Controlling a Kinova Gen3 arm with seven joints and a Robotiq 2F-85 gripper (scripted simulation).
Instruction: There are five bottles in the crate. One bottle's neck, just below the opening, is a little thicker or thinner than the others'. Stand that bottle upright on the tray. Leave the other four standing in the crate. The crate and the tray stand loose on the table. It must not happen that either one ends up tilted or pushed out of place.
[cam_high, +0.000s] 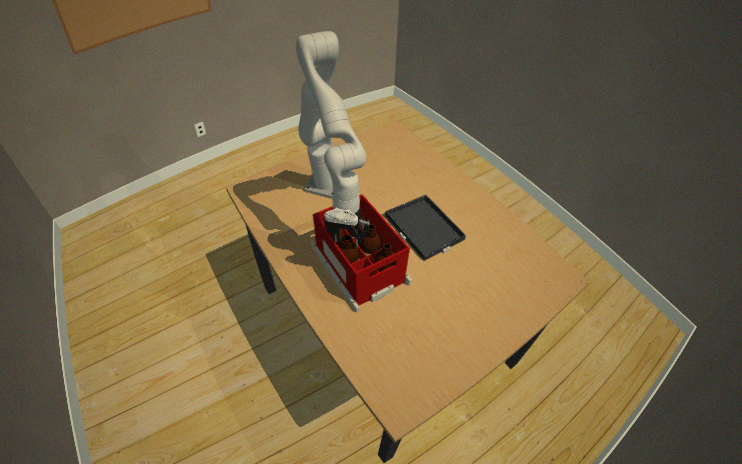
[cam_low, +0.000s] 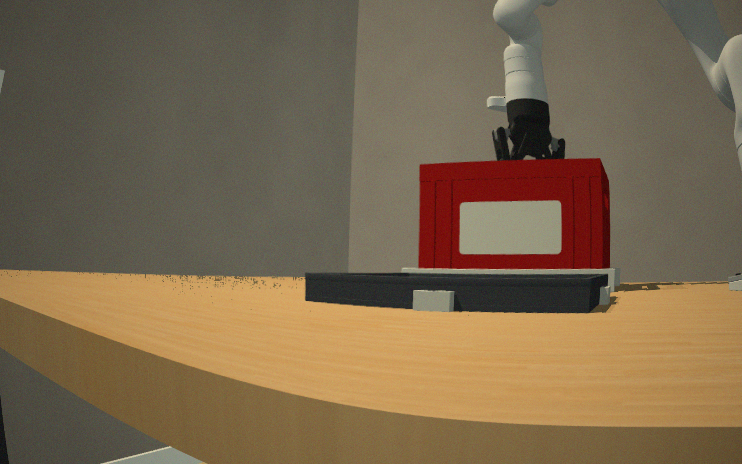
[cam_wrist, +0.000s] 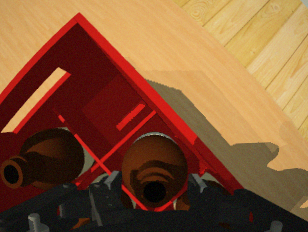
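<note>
The red crate is 4 cm to the left of my hand and 7 cm below it. The rest, counted from my hand: dark grey tray 7 cm behind, 33 cm to the left, 14 cm below; glass bottle 8 cm ahead, 10 cm to the left, 7 cm below.
</note>
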